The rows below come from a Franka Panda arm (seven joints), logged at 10 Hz.
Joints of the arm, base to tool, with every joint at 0 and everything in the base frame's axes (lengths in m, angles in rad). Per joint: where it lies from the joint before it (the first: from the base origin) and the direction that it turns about. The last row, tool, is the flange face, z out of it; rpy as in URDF.
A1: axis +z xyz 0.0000 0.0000 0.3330
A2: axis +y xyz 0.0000 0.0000 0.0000
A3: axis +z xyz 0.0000 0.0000 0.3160
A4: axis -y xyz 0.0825 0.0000 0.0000
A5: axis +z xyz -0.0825 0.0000 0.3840
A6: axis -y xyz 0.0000 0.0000 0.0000
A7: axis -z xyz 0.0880 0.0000 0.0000
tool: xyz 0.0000 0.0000 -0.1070 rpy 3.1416 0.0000 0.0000
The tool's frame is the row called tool.
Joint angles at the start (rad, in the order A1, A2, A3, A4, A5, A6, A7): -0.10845 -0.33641 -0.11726 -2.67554 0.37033 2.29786 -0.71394
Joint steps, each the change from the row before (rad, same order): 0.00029 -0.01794 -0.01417 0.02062 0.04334 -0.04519 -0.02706; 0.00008 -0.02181 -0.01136 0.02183 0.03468 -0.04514 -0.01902; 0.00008 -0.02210 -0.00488 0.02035 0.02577 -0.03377 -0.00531; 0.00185 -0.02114 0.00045 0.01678 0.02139 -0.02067 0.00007
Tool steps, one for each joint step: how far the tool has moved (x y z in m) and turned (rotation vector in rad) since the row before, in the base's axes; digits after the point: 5 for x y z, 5 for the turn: 0.00135 -0.00248 0.01254 0.04825 -0.01555 -0.00357; 0.00133 -0.00150 0.01497 0.04218 -0.01910 -0.00030; 0.00172 0.00009 0.01558 0.03000 -0.02158 -0.00323; 0.00187 0.00201 0.01480 0.02029 -0.02475 -0.00249
